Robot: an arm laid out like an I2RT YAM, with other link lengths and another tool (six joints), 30 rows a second.
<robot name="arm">
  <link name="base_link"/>
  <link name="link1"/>
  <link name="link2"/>
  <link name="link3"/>
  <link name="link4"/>
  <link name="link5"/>
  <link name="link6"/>
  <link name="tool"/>
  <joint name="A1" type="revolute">
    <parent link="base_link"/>
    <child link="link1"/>
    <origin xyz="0 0 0.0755" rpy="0 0 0"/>
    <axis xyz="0 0 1"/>
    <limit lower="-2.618" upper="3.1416"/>
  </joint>
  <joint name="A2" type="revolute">
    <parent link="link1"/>
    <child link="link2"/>
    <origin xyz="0.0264 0.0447 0.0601" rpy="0 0 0"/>
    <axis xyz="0 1 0"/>
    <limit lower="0" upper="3.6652"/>
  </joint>
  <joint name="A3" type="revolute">
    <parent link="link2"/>
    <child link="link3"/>
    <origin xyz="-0.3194 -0.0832 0" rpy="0 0 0"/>
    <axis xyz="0 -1 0"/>
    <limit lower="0" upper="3.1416"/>
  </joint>
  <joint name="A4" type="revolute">
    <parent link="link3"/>
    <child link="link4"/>
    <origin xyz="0.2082 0.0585 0.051" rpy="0 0 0"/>
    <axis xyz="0 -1 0"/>
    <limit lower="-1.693" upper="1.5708"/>
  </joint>
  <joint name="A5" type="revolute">
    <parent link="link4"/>
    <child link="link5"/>
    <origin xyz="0.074 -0.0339 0.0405" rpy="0 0 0"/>
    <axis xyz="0 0 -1"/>
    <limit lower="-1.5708" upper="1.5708"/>
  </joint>
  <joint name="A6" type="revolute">
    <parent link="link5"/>
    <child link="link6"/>
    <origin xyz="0.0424 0 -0.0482" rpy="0 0 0"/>
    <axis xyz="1 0 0"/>
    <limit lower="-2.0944" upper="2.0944"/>
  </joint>
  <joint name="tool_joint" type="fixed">
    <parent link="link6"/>
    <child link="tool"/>
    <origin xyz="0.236 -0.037 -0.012" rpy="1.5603 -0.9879 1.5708"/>
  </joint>
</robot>
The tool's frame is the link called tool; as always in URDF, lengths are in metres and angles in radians.
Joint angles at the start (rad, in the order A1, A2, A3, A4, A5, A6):
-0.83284 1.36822 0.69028 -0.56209 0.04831 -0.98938
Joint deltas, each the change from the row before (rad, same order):
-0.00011 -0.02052 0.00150 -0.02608 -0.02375 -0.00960
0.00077 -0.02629 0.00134 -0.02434 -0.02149 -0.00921
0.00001 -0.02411 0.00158 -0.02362 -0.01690 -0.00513
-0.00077 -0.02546 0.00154 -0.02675 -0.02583 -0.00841
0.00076 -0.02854 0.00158 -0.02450 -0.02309 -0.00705
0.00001 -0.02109 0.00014 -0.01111 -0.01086 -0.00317
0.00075 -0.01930 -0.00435 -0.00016 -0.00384 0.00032
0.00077 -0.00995 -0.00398 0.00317 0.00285 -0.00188
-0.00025 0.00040 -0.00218 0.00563 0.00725 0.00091
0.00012 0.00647 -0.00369 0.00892 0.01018 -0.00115
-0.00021 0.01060 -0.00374 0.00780 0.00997 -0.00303
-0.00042 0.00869 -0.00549 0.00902 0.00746 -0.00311
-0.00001 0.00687 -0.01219 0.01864 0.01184 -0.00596
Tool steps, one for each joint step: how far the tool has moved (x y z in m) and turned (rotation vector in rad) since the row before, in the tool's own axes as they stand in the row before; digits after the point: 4 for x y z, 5 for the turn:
0.0066 -0.0044 -0.0035 0.00391 0.02384 -0.00939
0.0063 -0.0028 -0.0047 -0.00364 0.02179 -0.00966
0.0049 -0.0031 -0.0043 -0.00246 0.01690 -0.00497
0.0074 -0.0039 -0.0043 -0.00103 0.02564 -0.00742
0.0071 -0.0027 -0.0048 -0.00644 0.02320 -0.00781
0.0034 -0.0002 -0.0036 -0.01055 0.01046 -0.00376
0.0014 0.0010 -0.0027 -0.01486 0.00347 -0.00146
-0.0005 0.0009 -0.0012 -0.00894 -0.00294 -0.00332
-0.0022 0.0007 0.0002 -0.00272 -0.00748 0.00085
-0.0029 0.0002 0.0015 0.00170 -0.01006 -0.00129
-0.0029 -0.0009 0.0022 0.00699 -0.00970 -0.00260
-0.0022 -0.0010 0.0023 0.00552 -0.00731 -0.00257
-0.0032 -0.0005 0.0029 0.00107 -0.01174 -0.00606

